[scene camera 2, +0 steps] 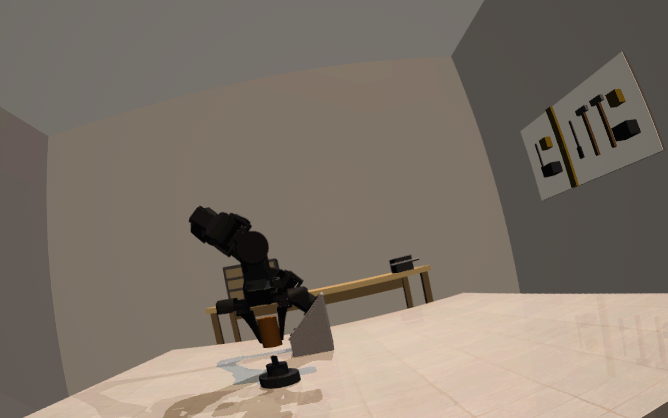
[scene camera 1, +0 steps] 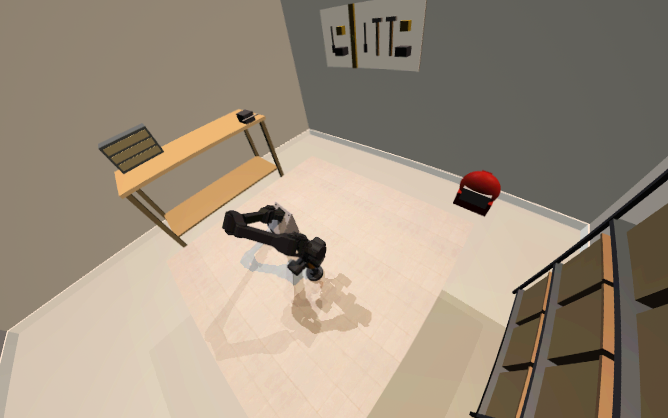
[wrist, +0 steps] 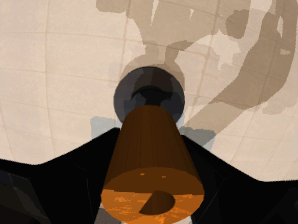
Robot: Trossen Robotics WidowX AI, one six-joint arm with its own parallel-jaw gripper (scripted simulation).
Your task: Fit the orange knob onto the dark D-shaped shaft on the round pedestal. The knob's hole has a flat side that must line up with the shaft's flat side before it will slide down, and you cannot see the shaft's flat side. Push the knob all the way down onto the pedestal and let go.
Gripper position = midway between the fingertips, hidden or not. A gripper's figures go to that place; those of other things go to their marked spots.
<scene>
My gripper [scene camera 2: 271, 341] is 0.76 m from the lens. A pedestal [scene camera 2: 278, 375] is 0.75 m from the lens.
</scene>
